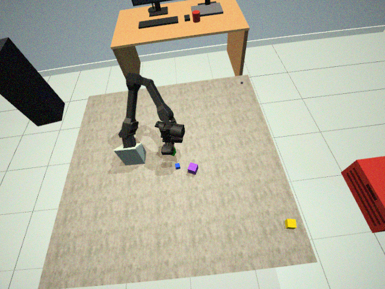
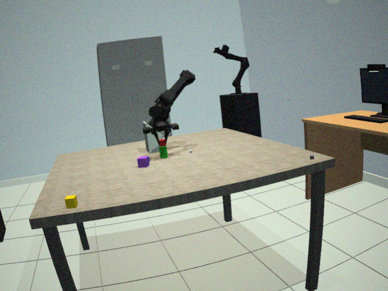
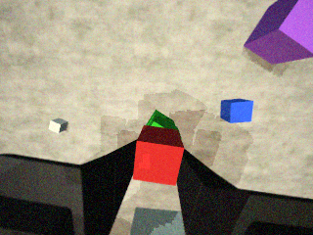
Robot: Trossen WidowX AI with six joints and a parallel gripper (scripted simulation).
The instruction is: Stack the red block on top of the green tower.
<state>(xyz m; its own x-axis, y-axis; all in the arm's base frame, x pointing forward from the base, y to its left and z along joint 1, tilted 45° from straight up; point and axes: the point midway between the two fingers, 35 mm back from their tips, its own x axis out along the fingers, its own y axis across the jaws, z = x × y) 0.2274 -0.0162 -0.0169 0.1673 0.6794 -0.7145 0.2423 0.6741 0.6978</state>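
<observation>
Now: the red block 10 mm above my gripper tip. Also, from my gripper tip: tiny white cube: 150 mm to the left, 60 mm below, 10 mm ahead; then small blue block: 100 mm to the right, 60 mm below, 10 mm ahead; then purple block: 150 mm to the right, 100 mm ahead, 50 mm below.
</observation>
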